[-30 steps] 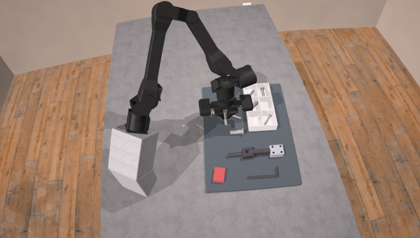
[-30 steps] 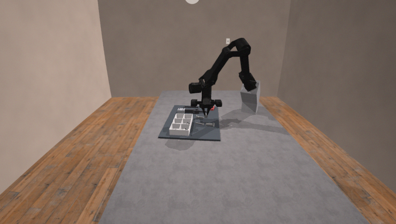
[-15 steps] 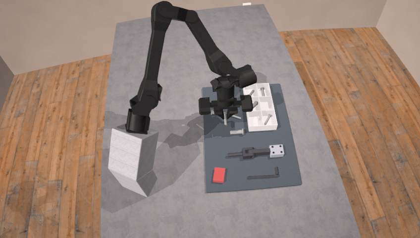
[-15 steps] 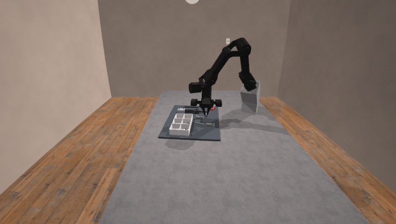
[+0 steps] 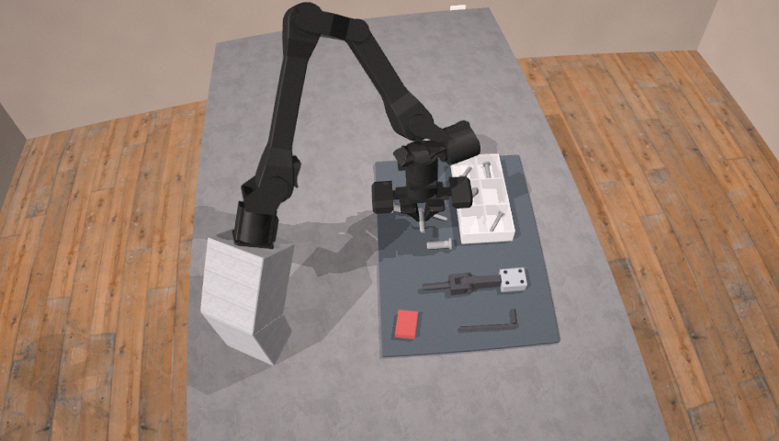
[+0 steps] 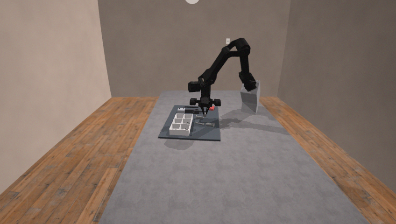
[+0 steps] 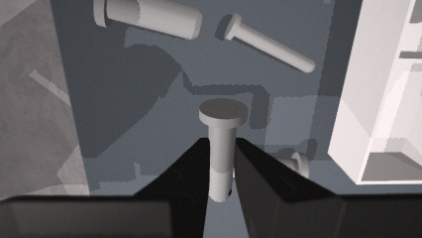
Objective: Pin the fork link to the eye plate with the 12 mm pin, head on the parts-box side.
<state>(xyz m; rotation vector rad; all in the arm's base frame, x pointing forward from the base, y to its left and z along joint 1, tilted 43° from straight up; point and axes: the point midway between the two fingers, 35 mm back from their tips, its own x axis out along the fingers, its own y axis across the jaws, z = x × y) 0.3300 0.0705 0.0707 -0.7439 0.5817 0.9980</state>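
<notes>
Right now the eye plate is 14 cm to the right of my hand, 8 cm ahead of it and 7 cm below it. Also, from my hand: dark L-shaped key (23 cm to the right, 11 cm ahead, 8 cm below); then white parts box (14 cm ahead, 7 cm below, 6 cm to the left); then red block (20 cm to the right, 8 cm below, 7 cm behind).
</notes>
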